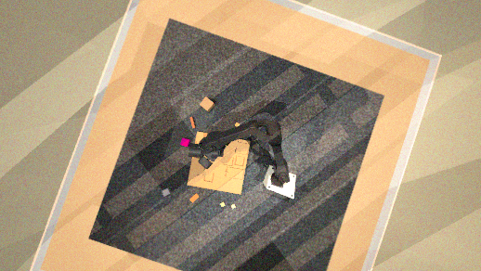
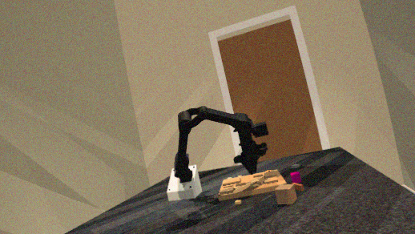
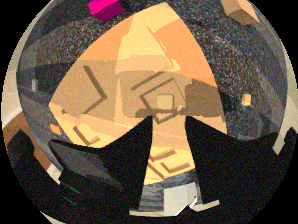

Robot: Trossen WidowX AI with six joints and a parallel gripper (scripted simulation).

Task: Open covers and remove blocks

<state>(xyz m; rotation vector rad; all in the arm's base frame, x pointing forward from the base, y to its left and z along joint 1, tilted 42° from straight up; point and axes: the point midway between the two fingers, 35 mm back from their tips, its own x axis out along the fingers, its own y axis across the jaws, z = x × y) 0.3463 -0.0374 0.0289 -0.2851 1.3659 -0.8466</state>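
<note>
The tan wooden puzzle board lies 3 cm behind my gripper tip, 5 cm to the left of it and 5 cm below it. From my gripper tip the other things lie so: tan cube: 13 cm ahead, 21 cm to the right, 4 cm below; then magenta block: 18 cm ahead, 2 cm to the left, 5 cm below; then orange block: 18 cm ahead, 9 cm to the right, 6 cm below.
</note>
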